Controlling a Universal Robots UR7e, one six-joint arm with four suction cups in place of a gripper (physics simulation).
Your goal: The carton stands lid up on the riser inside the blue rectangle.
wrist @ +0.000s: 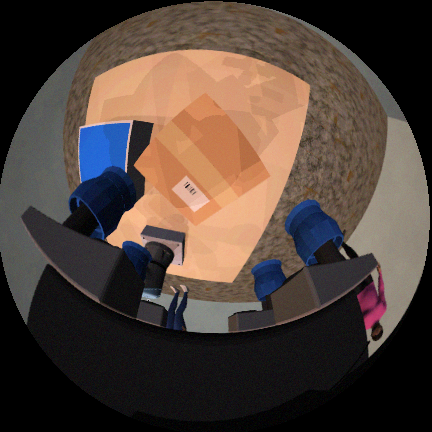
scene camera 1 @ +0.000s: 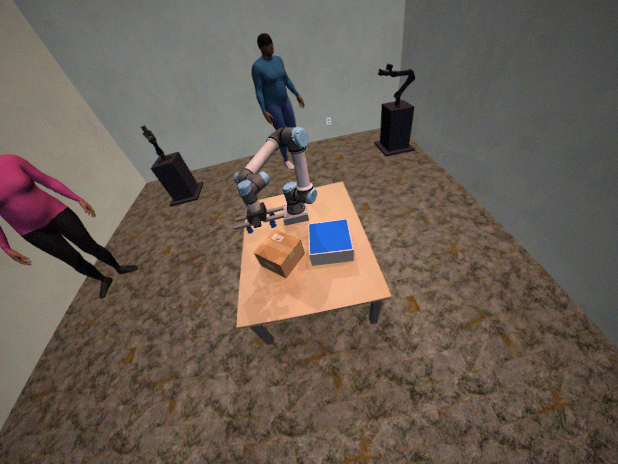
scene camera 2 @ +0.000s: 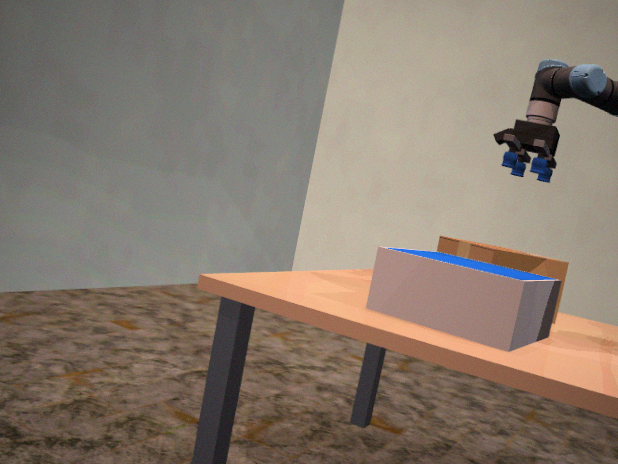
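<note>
A brown carton [scene camera 1: 280, 251] [scene camera 2: 562, 285] [wrist: 210, 145] stands on the table, turned at an angle, with tape and a white label on its top face. Beside it stands a grey riser [scene camera 1: 332, 257] [scene camera 2: 445, 297] [wrist: 138, 145], whose top is covered by the blue rectangle [scene camera 1: 330, 236] [scene camera 2: 475, 264] [wrist: 104, 150] with a thin white edge. The carton is apart from the blue rectangle. My gripper [scene camera 1: 261, 225] [scene camera 2: 527, 167] [wrist: 205, 240], with four blue suction cups, is open and holds nothing. It hangs above the table, over the robot-base side of the carton, with air between cups and lid.
The wooden table [scene camera 1: 310, 300] [scene camera 2: 300, 305] [wrist: 200, 65] carries the arm's base [scene camera 1: 296, 216] [wrist: 165, 240] behind the carton and riser. A person in blue [scene camera 1: 272, 85] stands behind the table, and a person in pink [scene camera 1: 30, 195] [wrist: 371, 305] stands at the left in scene camera 1. Two black pedestals [scene camera 1: 175, 177] [scene camera 1: 396, 125] bear small arms.
</note>
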